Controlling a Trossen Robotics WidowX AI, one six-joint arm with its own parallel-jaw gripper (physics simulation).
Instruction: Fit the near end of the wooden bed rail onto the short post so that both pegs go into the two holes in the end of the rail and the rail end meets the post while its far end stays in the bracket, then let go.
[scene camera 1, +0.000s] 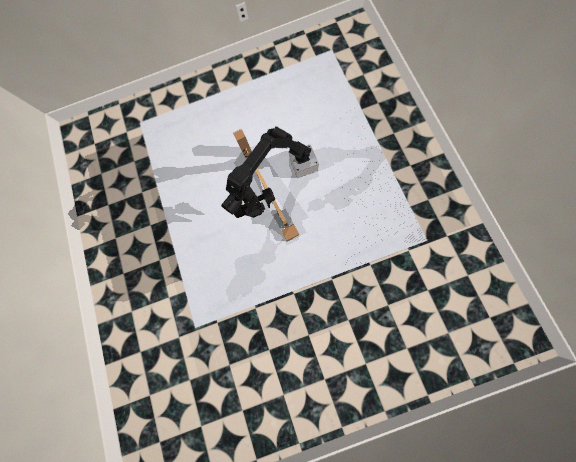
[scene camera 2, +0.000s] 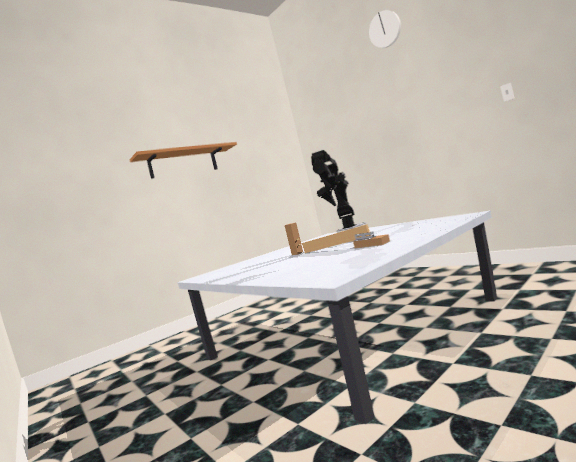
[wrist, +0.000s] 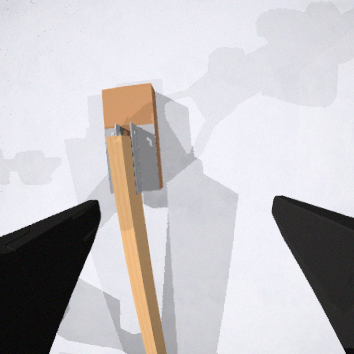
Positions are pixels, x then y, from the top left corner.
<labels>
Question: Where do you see a wooden bed rail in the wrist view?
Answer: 129, 206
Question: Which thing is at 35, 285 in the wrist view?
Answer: My gripper.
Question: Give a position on a wooden bed rail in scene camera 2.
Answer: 345, 236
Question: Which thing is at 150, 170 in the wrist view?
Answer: A post with bracket.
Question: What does my gripper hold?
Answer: Nothing.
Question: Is my gripper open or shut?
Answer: Open.
</labels>
